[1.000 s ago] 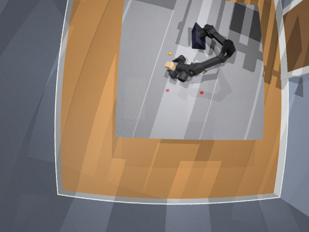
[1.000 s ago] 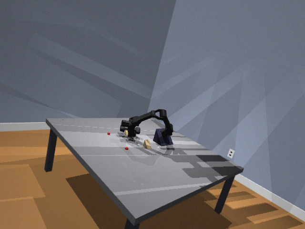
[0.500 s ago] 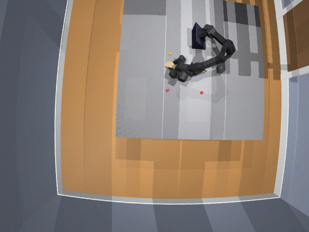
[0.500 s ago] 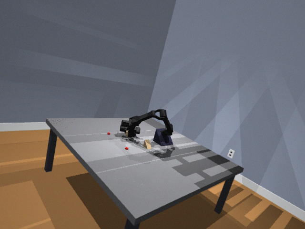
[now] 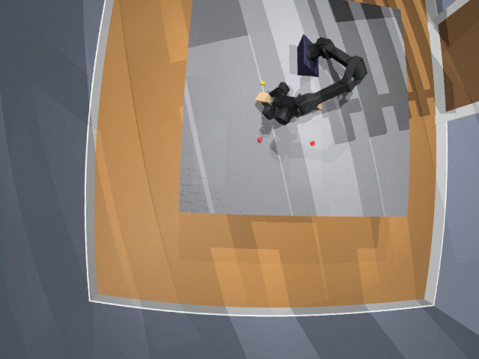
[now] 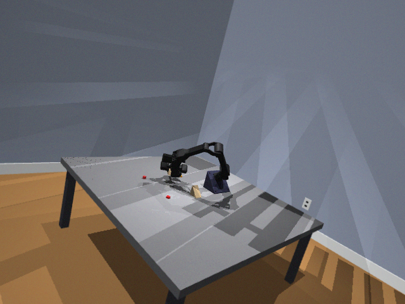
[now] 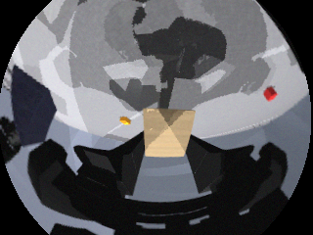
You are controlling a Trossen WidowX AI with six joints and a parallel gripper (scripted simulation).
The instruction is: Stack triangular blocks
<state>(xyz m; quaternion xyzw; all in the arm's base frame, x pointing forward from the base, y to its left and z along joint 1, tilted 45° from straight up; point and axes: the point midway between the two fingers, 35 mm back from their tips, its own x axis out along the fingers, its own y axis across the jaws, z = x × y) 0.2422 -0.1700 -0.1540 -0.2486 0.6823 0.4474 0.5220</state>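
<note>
Right now my gripper tip is 110 mm past the small orange piece, 10 mm to the right of it and 40 mm above it.
</note>
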